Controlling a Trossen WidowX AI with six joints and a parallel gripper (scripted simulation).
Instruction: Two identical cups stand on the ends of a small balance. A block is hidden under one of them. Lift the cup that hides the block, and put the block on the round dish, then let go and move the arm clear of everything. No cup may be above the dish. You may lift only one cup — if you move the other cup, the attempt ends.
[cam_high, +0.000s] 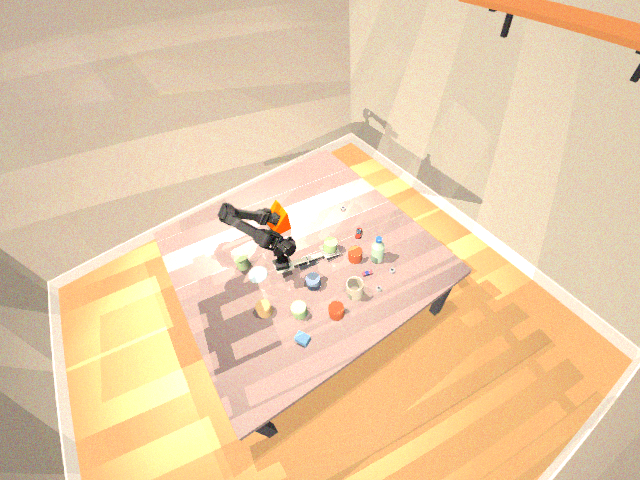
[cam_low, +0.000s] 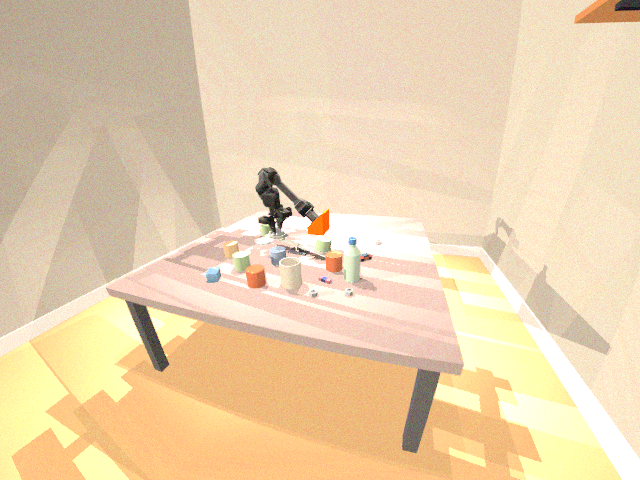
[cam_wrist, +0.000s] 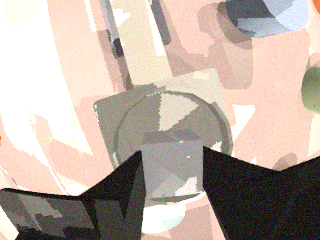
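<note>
Now: gripper tip 90 mm past the round dish, 120 mm to the left of it and 80 mm above it. Also, from my gripper tip: yellow cup (100 mm ahead, 200 mm to the right, 50 mm below); then blue cup (170 mm ahead, 70 mm to the left, 50 mm below); then beige mug (340 mm ahead, 170 mm to the left, 40 mm below).
</note>
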